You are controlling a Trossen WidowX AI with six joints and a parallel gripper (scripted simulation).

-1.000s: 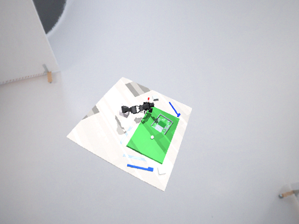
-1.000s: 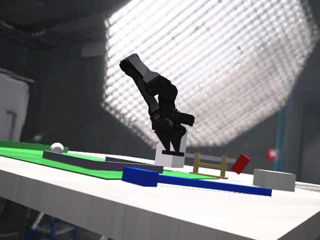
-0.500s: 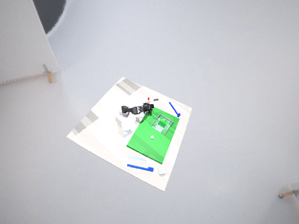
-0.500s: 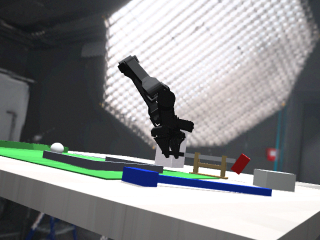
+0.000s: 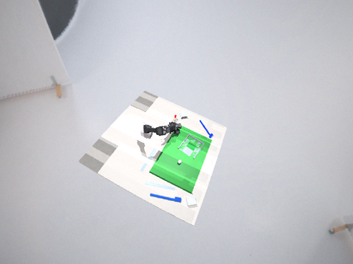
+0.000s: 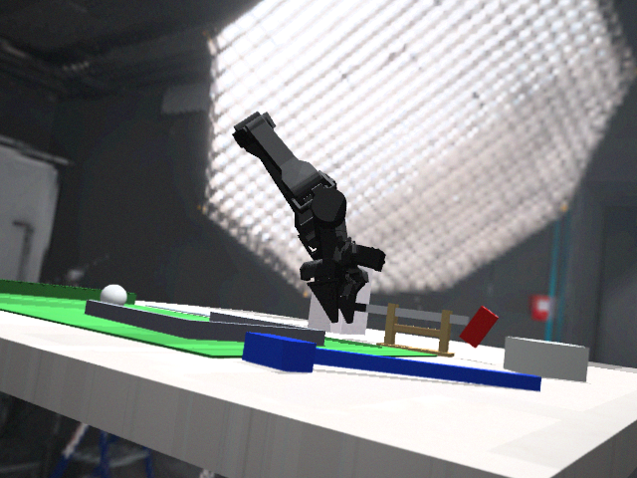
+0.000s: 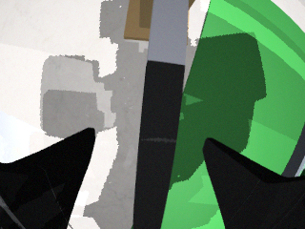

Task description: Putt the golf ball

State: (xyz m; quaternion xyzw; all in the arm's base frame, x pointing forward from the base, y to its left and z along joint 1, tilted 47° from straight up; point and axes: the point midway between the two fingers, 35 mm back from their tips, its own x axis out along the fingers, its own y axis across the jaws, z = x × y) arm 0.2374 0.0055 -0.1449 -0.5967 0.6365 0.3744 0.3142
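Right now the red putter is 1 cm behind my gripper tip, 11 cm to the left of it and 3 cm above it. Round my gripper tip: grey frame: 29 cm ahead, 6 cm to the right, 2 cm below; green mat: 23 cm ahead, 22 cm to the right, 3 cm below; wooden hurdle: 1 cm behind, 13 cm to the left.
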